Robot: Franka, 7 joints.
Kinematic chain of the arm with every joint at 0, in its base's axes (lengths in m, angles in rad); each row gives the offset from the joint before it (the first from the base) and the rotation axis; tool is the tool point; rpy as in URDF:
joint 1: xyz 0 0 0.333 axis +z
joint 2: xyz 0 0 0 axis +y
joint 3: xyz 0 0 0.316 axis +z
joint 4: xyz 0.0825 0 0 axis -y
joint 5: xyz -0.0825 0 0.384 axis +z
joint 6: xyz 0 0 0 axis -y
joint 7: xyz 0.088 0 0 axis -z
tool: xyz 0 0 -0.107 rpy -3.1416 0 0
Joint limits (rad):
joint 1: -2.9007..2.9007
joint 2: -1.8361..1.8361
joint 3: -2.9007..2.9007
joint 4: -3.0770..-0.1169
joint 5: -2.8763..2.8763
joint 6: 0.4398..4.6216
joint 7: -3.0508..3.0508
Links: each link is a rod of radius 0.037 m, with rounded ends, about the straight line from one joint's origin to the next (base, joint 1, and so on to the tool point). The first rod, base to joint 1, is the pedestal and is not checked.
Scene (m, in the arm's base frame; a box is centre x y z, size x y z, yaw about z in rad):
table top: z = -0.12
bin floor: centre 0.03 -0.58 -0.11 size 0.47 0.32 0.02 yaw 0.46
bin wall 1: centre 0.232 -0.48 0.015 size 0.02 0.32 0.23 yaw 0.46
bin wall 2: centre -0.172 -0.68 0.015 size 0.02 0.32 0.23 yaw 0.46
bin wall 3: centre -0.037 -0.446 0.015 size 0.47 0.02 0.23 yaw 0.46
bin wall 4: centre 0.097 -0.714 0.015 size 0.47 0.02 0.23 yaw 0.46
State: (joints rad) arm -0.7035 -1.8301 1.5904 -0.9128 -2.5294 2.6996 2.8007
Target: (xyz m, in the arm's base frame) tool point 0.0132 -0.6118 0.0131
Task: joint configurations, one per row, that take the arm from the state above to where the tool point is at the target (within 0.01 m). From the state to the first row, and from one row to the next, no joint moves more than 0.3 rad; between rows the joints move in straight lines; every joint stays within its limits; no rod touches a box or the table.
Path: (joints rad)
1: -0.4090 -1.6880 1.7519 -0.9750 -2.5149 2.8450 2.8007
2: -0.1145 -1.5459 1.9134 -1.0372 -2.5004 2.9903 2.8007
3: 0.1800 -1.4038 2.0749 -1.0994 -2.4860 3.1357 2.8007
4: 0.4745 -1.2616 2.2364 -1.1616 -2.4715 3.2811 2.8007
5: 0.7691 -1.1195 2.3979 -1.2238 -2.4570 3.4265 2.8007
6: 1.0636 -0.9774 2.5593 -1.2860 -2.4425 3.5718 2.8007
7: 1.3581 -0.8353 2.7208 -1.3482 -2.4280 3.7172 2.8007
8: 1.6526 -0.6932 2.8823 -1.4104 -2.4136 3.8626 2.8007
9: 1.6516 -0.9523 2.8915 -1.3254 -2.3757 3.6994 2.8007
10: 1.6506 -1.2115 2.9007 -1.2403 -2.3378 3.5362 2.8007

